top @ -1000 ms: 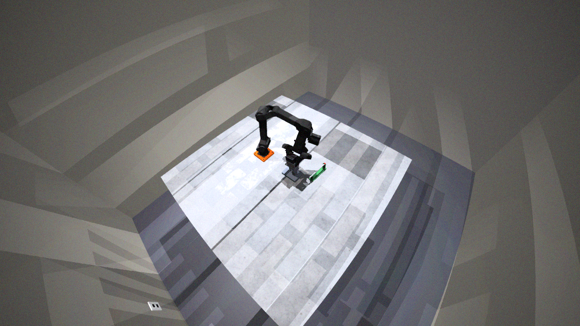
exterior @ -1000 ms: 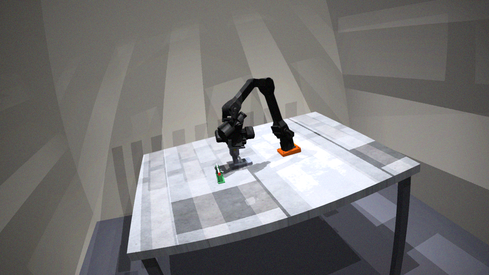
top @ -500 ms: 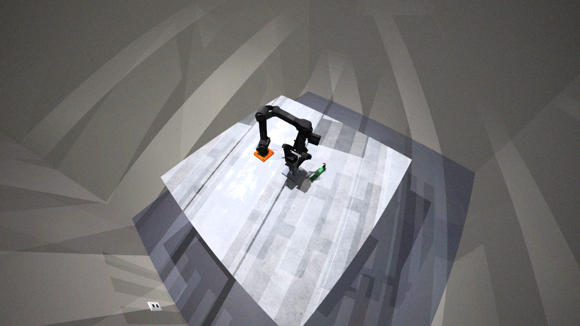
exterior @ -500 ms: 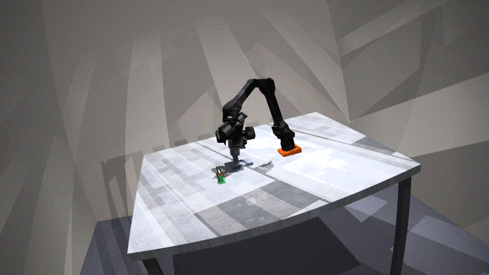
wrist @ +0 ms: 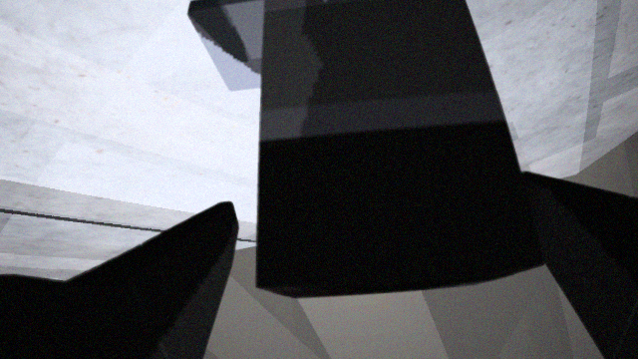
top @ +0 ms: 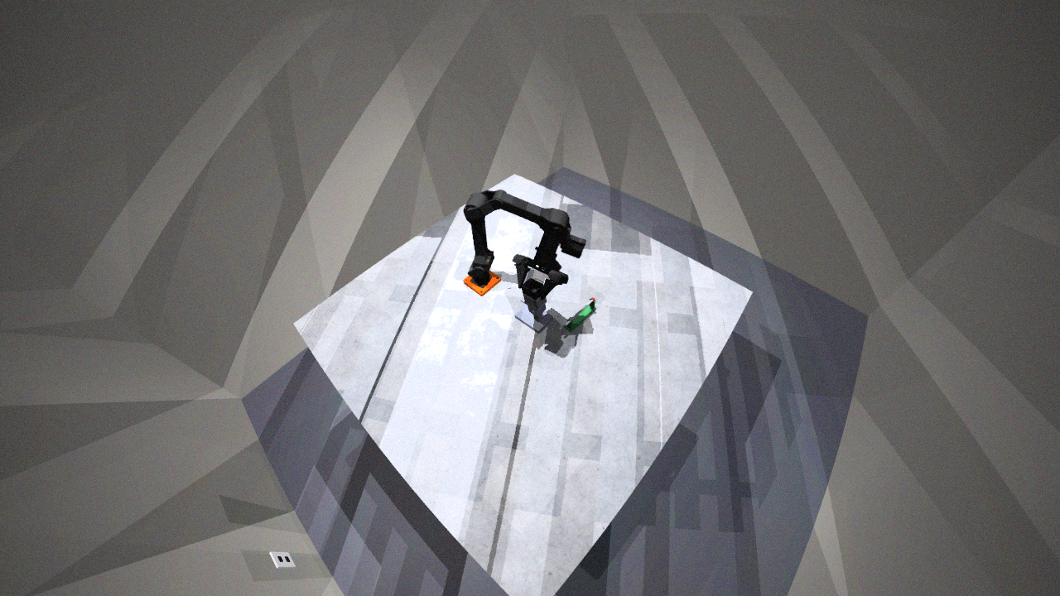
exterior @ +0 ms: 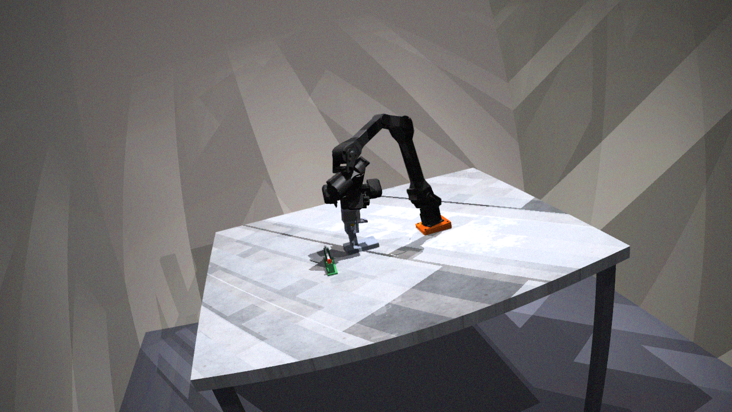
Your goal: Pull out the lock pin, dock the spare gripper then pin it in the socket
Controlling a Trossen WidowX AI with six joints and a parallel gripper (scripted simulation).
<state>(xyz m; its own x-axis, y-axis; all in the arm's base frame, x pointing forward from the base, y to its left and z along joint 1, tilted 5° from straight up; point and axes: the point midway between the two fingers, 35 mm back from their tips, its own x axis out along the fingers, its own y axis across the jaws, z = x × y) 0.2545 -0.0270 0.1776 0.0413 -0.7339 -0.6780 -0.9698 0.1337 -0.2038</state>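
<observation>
My gripper tip is 30 mm above the spare gripper, 10 mm to the right of it and 10 mm short of it. The rest, counted from my gripper tip: green pin cradle 140 mm ahead, 130 mm below, 100 mm to the left; grey mount 100 mm below, 20 mm to the left.
</observation>
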